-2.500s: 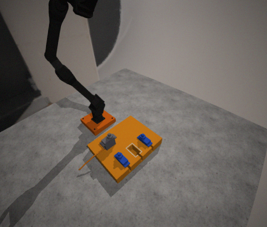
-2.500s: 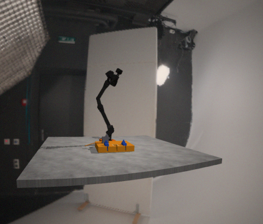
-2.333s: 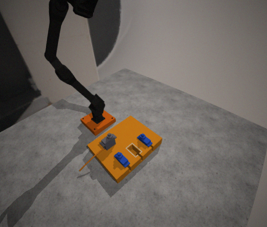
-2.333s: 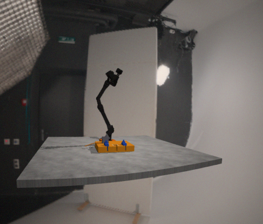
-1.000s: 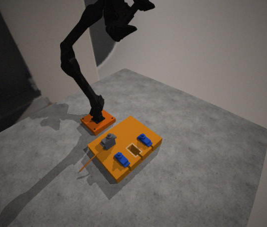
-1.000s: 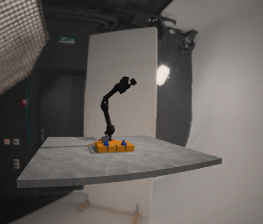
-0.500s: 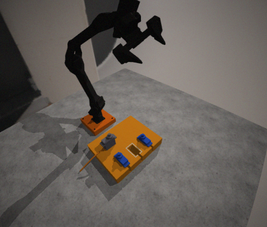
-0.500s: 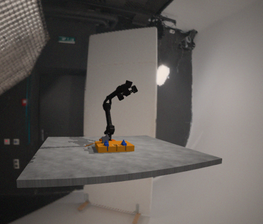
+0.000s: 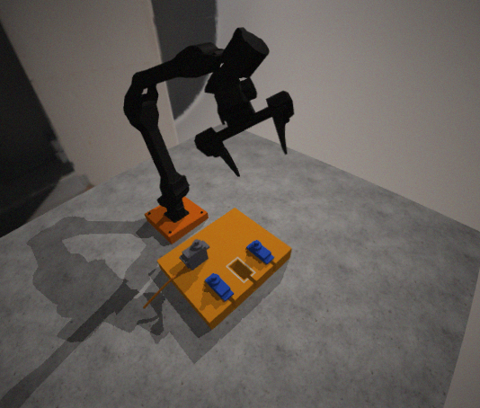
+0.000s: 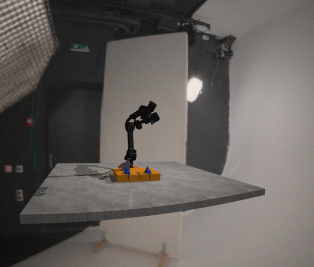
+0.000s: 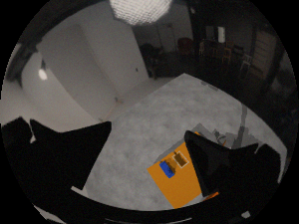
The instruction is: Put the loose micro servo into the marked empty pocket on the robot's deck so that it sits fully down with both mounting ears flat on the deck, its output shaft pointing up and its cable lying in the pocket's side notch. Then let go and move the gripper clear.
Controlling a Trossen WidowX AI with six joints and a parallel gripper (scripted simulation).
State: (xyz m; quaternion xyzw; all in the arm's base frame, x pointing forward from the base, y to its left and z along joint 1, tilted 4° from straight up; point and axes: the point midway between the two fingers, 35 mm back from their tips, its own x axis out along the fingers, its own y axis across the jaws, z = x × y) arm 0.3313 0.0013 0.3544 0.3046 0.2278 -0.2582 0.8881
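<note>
Now: the orange deck 140 mm behind my gripper tip, 30 mm to the right of it and 350 mm below it.
</note>
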